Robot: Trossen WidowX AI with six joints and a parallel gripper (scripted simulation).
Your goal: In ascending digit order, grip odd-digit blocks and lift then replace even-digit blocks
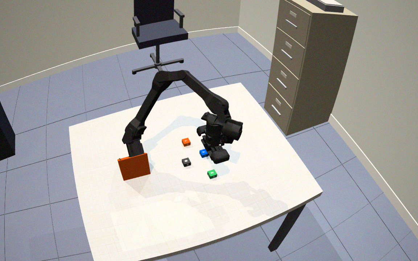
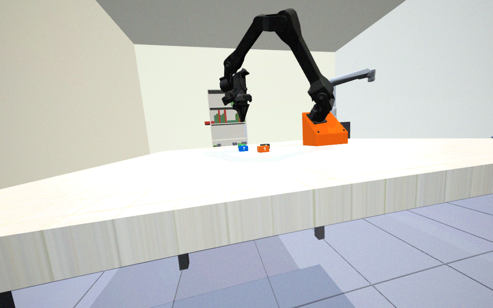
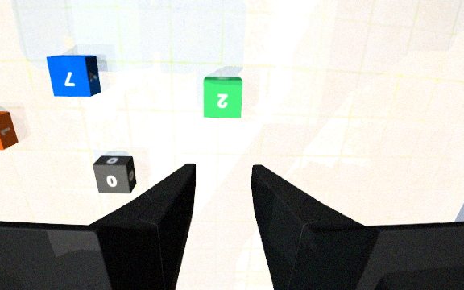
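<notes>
Right now the blue block is 4 cm ahead of my gripper tip, 12 cm to the left of it and 11 cm below it. Round my gripper tip: green block (1 cm ahead, 11 cm below); orange block (22 cm to the left, 11 cm below).
</notes>
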